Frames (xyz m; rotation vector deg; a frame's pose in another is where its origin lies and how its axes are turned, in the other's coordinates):
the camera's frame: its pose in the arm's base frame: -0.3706 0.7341 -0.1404 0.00 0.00 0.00
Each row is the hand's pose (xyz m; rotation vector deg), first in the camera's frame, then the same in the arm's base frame.
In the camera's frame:
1: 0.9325 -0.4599 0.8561 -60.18 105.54 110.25
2: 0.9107 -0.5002 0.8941 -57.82 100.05 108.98
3: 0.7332 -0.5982 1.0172 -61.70 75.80 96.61
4: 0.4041 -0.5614 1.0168 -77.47 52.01 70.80
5: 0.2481 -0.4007 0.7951 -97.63 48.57 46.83
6: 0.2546 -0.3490 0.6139 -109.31 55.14 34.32
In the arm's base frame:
1: 0.5619 0.2742 0.7157 -60.18 105.54 110.25
2: 0.5401 0.2339 0.7537 -57.82 100.05 108.98
3: 0.3626 0.1359 0.8768 -61.70 75.80 96.61
4: 0.0335 0.1727 0.8764 -77.47 52.01 70.80
5: -0.1225 0.3334 0.6547 -97.63 48.57 46.83
6: -0.1160 0.3851 0.4735 -109.31 55.14 34.32

